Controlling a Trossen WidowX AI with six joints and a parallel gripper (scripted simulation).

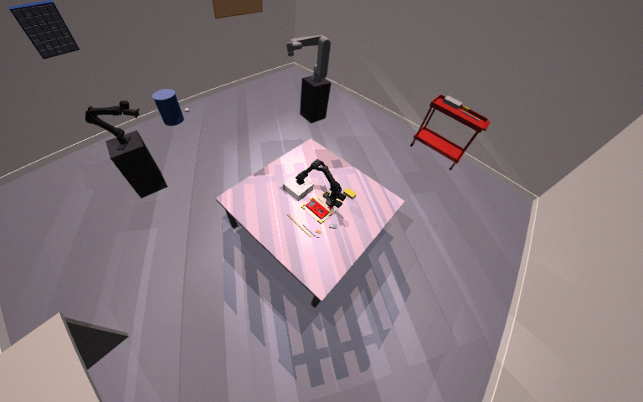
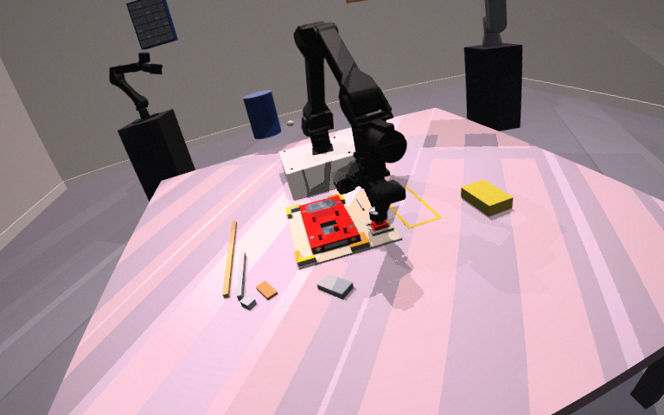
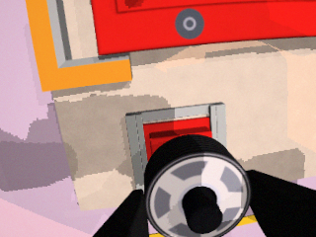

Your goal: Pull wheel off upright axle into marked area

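My gripper tip is right at the black wheel. Also, from my gripper tip: yellow block 20 mm behind, 260 mm to the left, 30 mm below; then grey bar 80 mm ahead, 310 mm to the right, 30 mm below; then grey block 160 mm ahead, 120 mm to the right, 30 mm below.
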